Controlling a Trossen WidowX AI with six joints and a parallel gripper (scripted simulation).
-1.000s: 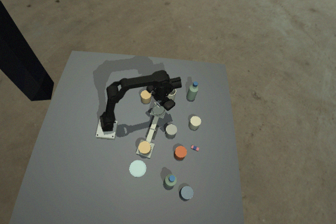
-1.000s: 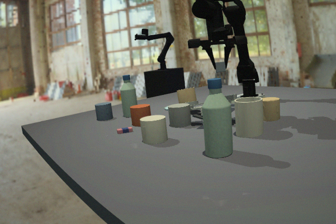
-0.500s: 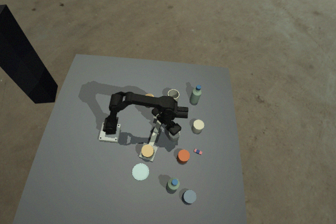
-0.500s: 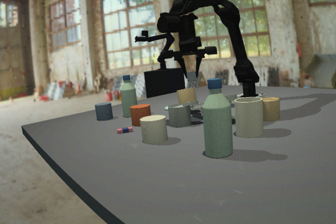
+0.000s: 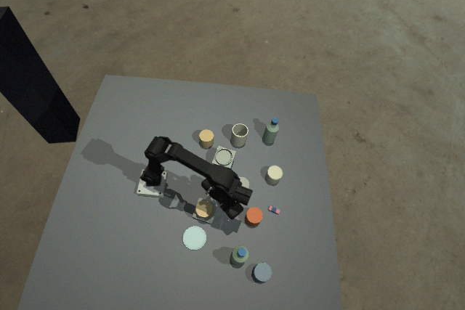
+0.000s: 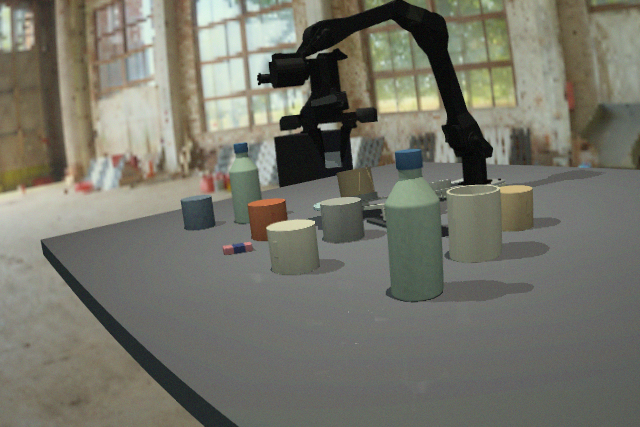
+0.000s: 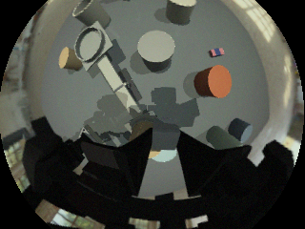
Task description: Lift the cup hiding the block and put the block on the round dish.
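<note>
Right now my gripper tip is 12 cm past the round dish, 11 cm to the left of it and 11 cm above it. From my gripper tip the other things lie so: balance beam: 1 cm behind, 12 cm to the left, 8 cm below; grey block: 1 cm above; grey cylinder: 11 cm ahead, 8 cm to the left, 8 cm below.
</note>
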